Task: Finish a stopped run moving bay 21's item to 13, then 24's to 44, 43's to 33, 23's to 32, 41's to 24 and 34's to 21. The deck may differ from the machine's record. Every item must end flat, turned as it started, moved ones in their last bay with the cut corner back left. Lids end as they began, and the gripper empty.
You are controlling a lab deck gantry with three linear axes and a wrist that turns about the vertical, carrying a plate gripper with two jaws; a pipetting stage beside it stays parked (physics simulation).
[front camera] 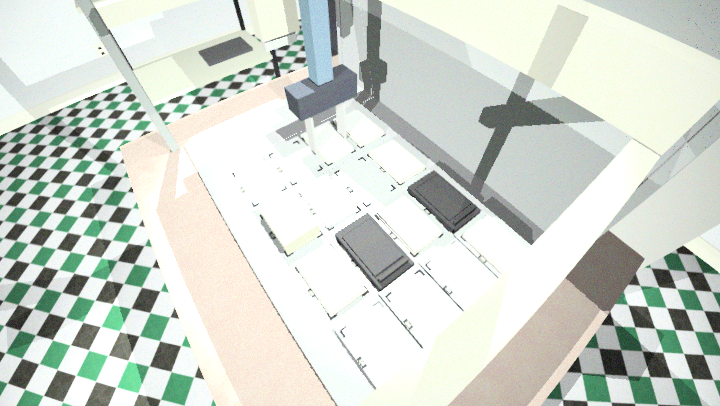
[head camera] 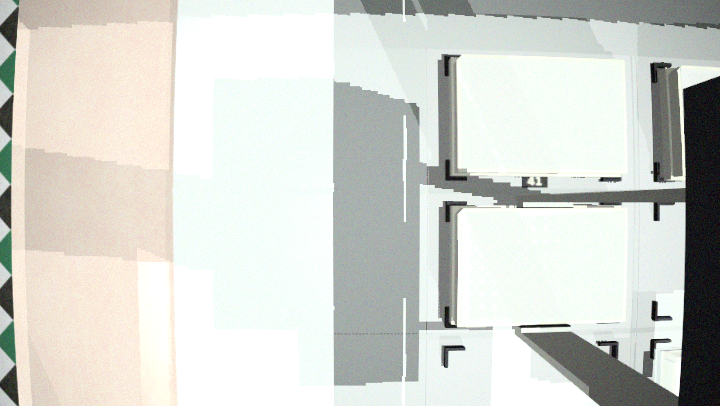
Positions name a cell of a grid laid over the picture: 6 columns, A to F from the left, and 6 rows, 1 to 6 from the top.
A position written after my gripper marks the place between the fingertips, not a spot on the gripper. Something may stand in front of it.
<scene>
I see my gripper (head camera: E4), a bay 24 (front camera: D5) and a wall (front camera: E3).
My gripper is seen too in the front camera view (front camera: C3).
</scene>
